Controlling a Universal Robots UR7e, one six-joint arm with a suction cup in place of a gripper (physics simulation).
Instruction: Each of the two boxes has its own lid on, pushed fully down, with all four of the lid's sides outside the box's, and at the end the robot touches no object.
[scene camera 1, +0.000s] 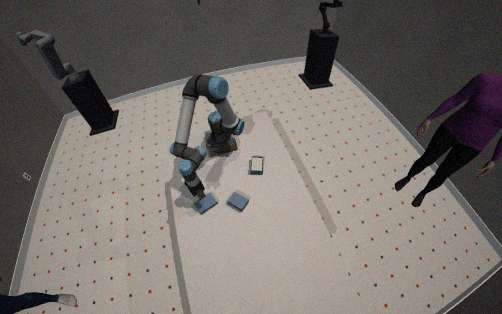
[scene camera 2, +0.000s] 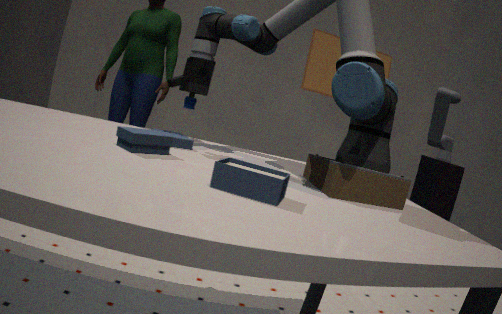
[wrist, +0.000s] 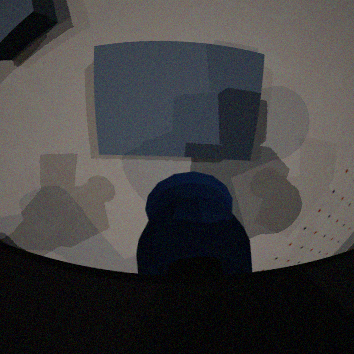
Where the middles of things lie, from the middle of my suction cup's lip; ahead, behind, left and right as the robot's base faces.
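I see that the larger blue-grey lid (wrist: 159, 97) is 11 cm below my suction cup, 3 cm ahead of it and 2 cm to the left of it. The smaller blue-grey lid (scene camera 2: 133, 135) is 9 cm below my suction cup, 23 cm to the left of it and 8 cm ahead of it.
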